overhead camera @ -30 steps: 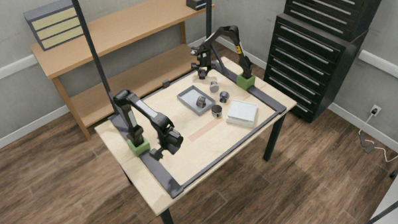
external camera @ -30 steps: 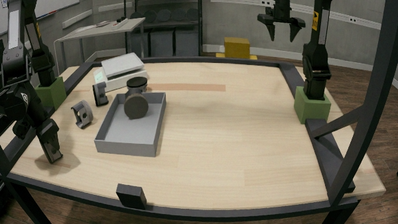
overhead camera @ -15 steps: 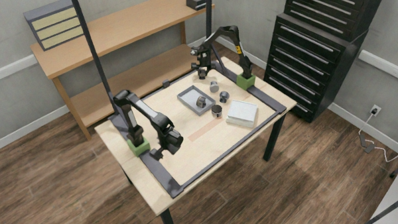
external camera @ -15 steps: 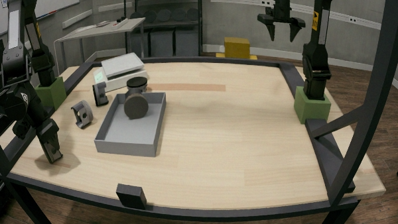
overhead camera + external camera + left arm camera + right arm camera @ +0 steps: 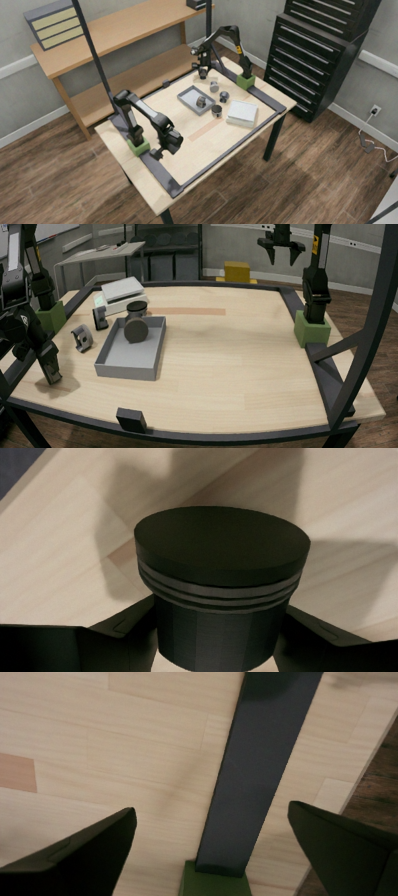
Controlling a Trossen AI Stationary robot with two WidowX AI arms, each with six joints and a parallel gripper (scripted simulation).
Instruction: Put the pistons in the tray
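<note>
Now: the grey pan 470 mm ahead of my left hand, 50 mm to the right of it and 20 mm below it. Also, from my left hand: white scale 470 mm ahead, 40 mm to the right, 40 mm below; then steel parts tray 200 mm to the right, 160 mm ahead, 60 mm below.
</note>
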